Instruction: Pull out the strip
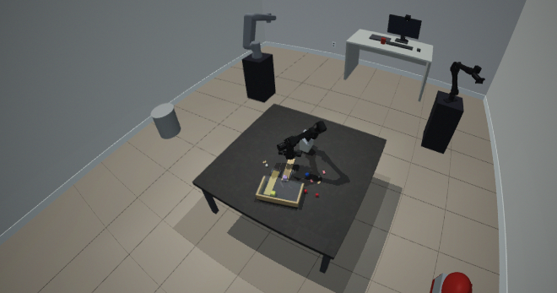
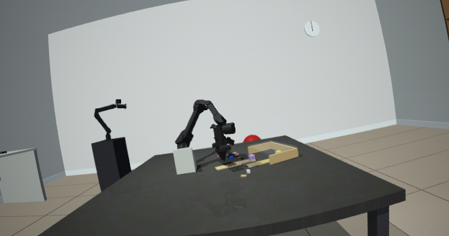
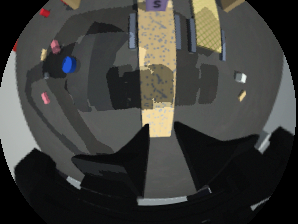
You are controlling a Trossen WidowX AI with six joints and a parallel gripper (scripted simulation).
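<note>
Now: the labelled cube 18 cm ahead of my gripper tip, 5 cm to the left of it and 2 cm below it. From my gripper tip the other things lie so: blue piece 19 cm to the left, 5 cm ahead, 4 cm below; tan bit 20 cm to the right, 10 cm ahead, 4 cm below.
</note>
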